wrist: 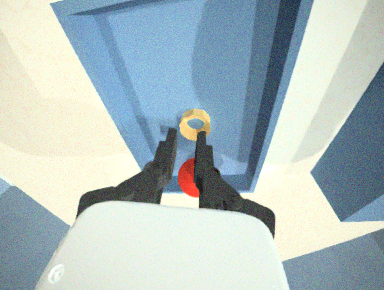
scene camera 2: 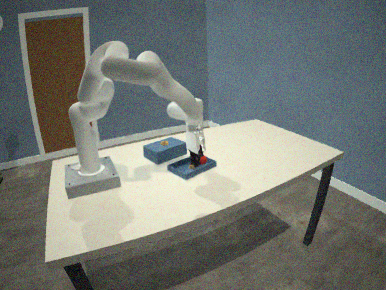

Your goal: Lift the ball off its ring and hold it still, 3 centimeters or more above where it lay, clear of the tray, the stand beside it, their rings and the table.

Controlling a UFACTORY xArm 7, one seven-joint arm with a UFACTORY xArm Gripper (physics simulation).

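Places are measured from the arm's base along level axes (x ahead, y left, z up), in centimetres.
Pixels of known places: gripper, between the fingertips: [wrist: 186,141] [scene camera 2: 195,164]; arm's base, origin of its link: [scene camera 2: 91,171].
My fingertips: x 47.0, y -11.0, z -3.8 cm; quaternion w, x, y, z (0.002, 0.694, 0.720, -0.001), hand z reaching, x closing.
Note:
For each thing: its top centre in the pictures, then the offset to it from my fingertips. Level surfaces: height alone.
- red ball, centre of its top: [wrist: 196,194] [scene camera 2: 202,155] dx +4.5, dy +1.7, dz +3.1 cm
- blue tray, centre of its top: [wrist: 194,137] [scene camera 2: 192,163] dx -1.5, dy +0.6, dz +1.2 cm
- block with a tan ring, centre of its top: [scene camera 2: 164,142] dx -6.4, dy +21.2, dz +6.0 cm
- cream table, height of its surface: dz -1.7 cm
The red ball [scene camera 2: 203,160] [wrist: 186,178] is at one end of the blue tray [scene camera 2: 186,175] [wrist: 150,60], off the tan ring [scene camera 2: 191,166] [wrist: 186,130] on the tray floor. Whether it touches the tray is hard to tell. My gripper [scene camera 2: 194,164] [wrist: 186,141] points down into the tray, its fingers drawn near each other with a narrow, empty gap. In the wrist view the right finger covers part of the ball, and the fingertips stand close to the ring.
The blue stand [scene camera 2: 162,152] [wrist: 352,150], a block with a tan ring [scene camera 2: 164,143] on top, is beside the tray, on the robot base's side. The tray and the stand are on the cream table [scene camera 2: 260,160]. The tray's raised walls surround the fingertips.

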